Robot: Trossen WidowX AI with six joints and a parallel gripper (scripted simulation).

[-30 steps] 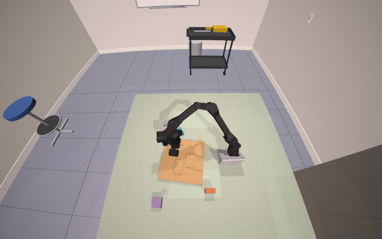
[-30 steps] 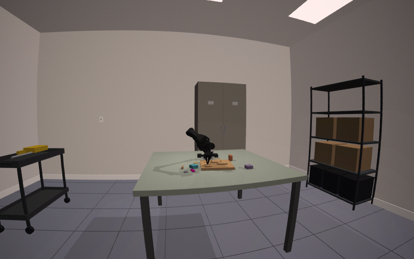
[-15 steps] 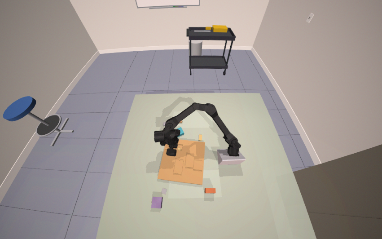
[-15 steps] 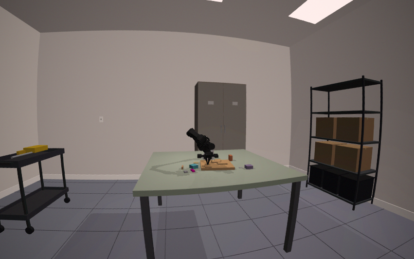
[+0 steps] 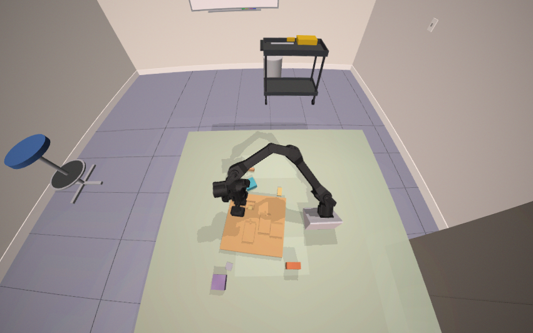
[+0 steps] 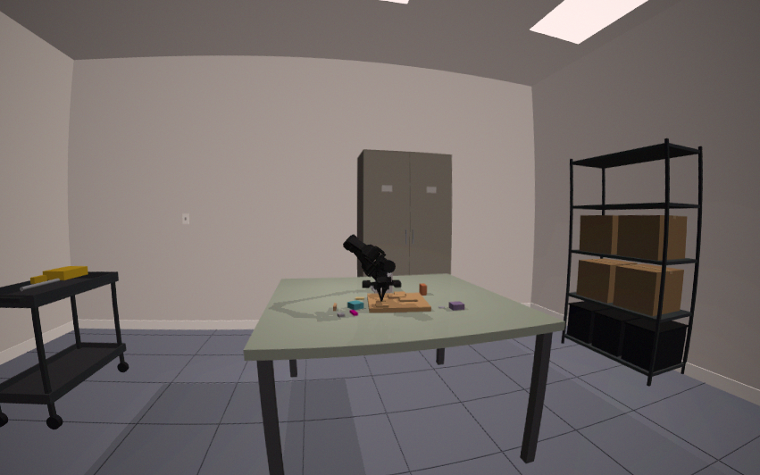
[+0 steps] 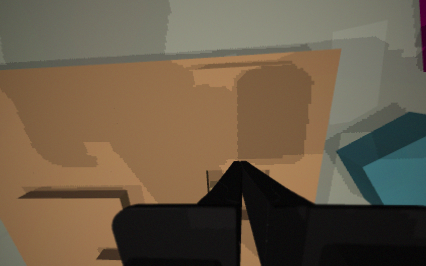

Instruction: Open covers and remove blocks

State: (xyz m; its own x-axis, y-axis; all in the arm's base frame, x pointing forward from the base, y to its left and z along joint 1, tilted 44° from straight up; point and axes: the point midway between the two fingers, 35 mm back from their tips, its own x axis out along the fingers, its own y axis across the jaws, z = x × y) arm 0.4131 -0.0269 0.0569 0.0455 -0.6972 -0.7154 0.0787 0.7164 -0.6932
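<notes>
Now: the teal block 3 cm behind my gripper tip, 13 cm to the right of it and 2 cm below it. Round my gripper tip: orange stick: 1 cm behind, 23 cm to the right, 3 cm below; purple block: 7 cm ahead, 36 cm to the left, 2 cm below; magenta bar: 7 cm ahead, 14 cm to the right, 3 cm below.
</notes>
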